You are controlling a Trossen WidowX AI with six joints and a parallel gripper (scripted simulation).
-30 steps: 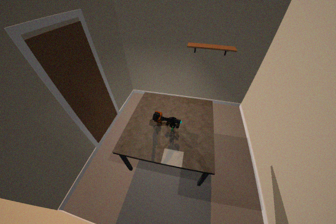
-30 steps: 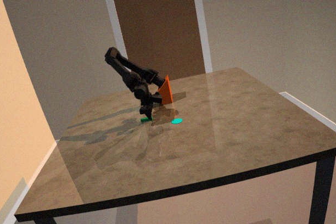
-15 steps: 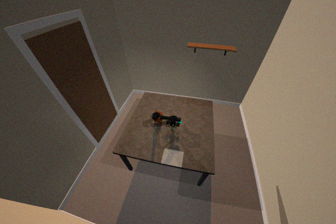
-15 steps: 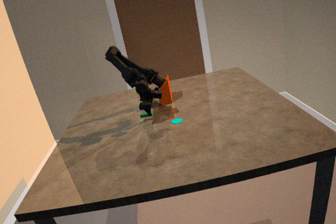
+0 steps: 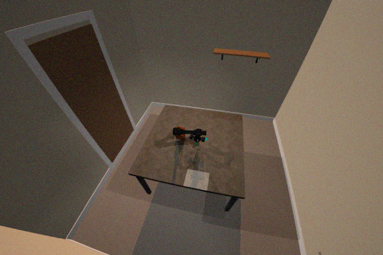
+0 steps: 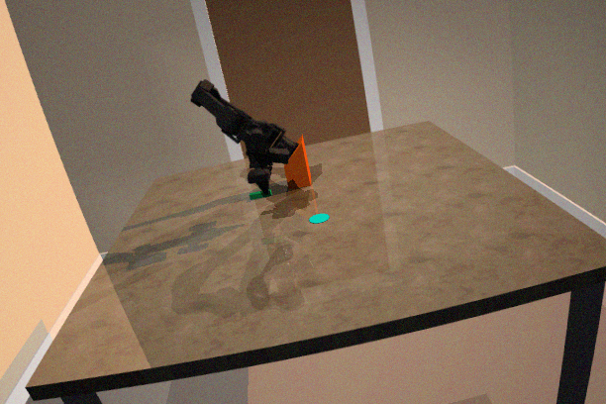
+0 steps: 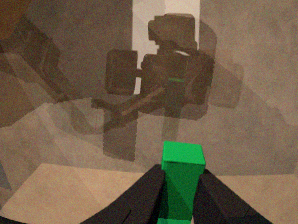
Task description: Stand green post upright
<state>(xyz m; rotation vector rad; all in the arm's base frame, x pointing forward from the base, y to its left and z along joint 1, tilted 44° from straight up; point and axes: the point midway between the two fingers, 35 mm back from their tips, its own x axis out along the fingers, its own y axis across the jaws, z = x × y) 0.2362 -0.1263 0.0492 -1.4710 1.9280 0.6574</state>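
Right now my gripper tip is 100 mm short of the cyan circle, 130 mm to the right of it and 80 mm above it. Also, from my gripper tip: green post 20 mm to the right.
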